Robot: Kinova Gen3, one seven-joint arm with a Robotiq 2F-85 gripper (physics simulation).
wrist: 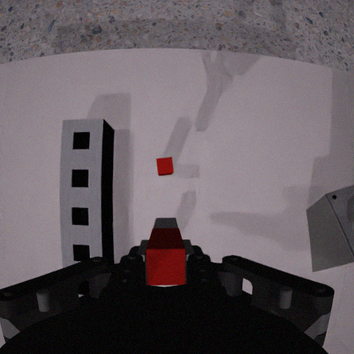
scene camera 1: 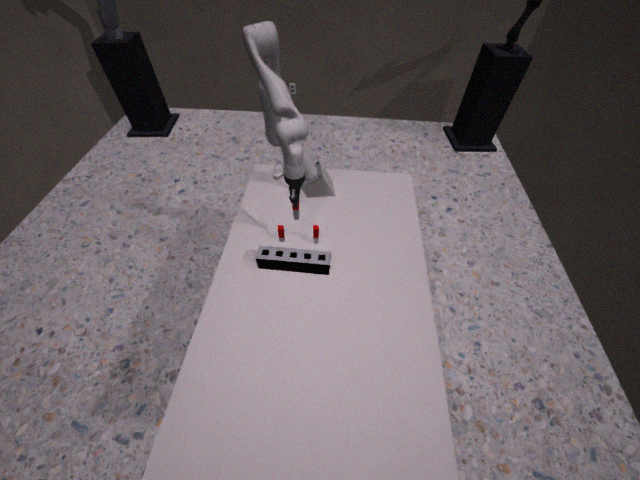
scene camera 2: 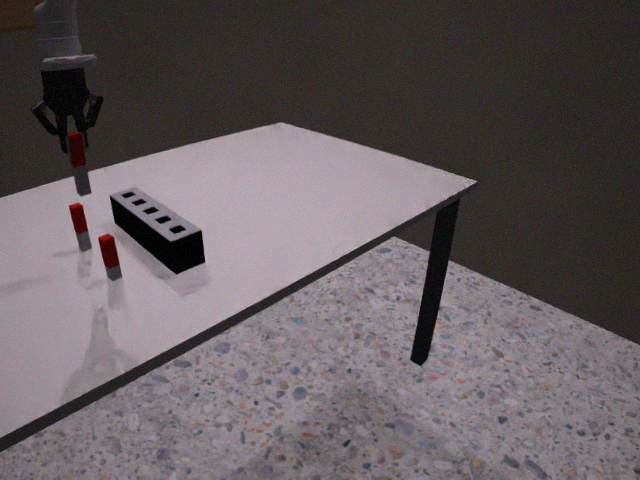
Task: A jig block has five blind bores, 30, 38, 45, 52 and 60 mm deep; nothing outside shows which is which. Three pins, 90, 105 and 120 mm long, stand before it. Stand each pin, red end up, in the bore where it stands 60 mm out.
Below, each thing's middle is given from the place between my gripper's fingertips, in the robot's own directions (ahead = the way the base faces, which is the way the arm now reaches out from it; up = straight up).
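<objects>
I see the jig block (scene camera 2: 178, 244) 200 mm below my hand, and it is also 130 mm ahead of my hand and 20 mm to the right of it.
</objects>
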